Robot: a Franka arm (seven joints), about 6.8 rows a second.
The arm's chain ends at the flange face. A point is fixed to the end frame.
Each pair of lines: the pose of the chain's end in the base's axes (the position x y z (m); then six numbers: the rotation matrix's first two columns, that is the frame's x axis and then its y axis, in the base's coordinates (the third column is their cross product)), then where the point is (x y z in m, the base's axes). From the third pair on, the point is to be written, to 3 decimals.
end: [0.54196, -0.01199, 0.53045, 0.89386, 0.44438, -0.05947, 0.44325, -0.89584, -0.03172]
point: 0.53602 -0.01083 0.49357
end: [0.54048, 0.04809, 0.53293, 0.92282, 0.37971, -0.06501, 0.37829, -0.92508, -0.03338]
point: 0.53443 0.04965 0.49608
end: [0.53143, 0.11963, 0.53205, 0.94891, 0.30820, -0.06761, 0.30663, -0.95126, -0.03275]
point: 0.525 0.122 0.495
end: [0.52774, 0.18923, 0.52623, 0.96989, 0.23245, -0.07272, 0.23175, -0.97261, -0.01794]
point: 0.522 0.191 0.489
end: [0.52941, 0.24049, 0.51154, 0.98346, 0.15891, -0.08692, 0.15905, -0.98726, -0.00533]
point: 0.523 0.242 0.475
